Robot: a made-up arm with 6 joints.
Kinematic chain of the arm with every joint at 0, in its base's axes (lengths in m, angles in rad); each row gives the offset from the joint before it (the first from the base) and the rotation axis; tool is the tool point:
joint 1: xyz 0 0 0.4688 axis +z
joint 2: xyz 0.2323 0 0 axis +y
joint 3: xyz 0 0 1.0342 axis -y
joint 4: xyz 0 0 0.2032 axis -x
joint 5: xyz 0.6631 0 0 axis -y
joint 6: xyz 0.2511 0 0 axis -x
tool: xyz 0 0 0
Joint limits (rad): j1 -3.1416..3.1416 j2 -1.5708..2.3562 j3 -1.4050..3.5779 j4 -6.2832..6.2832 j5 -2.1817..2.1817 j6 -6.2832..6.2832
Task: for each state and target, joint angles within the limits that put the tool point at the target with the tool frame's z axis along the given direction. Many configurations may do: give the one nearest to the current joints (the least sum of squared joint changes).
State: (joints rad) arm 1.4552 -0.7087 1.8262 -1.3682 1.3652 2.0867
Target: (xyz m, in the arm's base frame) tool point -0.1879 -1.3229 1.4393 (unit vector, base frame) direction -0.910 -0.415 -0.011
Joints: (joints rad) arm 1.3102 -0.7632 1.7279 -0.8849 0.9614 2.2249
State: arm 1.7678 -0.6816 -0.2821 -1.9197 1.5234 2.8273
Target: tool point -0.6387 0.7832 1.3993 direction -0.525 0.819 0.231
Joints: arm 2.4604 0.0950 -0.1443 -2.1779 1.5686 2.5729
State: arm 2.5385 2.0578 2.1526 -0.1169 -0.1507 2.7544
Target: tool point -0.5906 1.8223 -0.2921 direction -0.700 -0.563 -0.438
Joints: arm 1.8711 2.3001 2.0700 -0.3677 -0.2813 2.4989
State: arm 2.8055 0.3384 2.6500 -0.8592 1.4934 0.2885
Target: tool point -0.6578 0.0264 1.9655 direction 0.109 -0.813 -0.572
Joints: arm 3.1022 0.7660 2.1073 -0.0019 1.5613 0.9409
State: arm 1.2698 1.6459 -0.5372 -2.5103 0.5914 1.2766
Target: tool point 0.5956 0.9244 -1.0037 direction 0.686 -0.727 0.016
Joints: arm 0.9920 2.1120 0.2831 -2.7733 -0.0780 0.9690
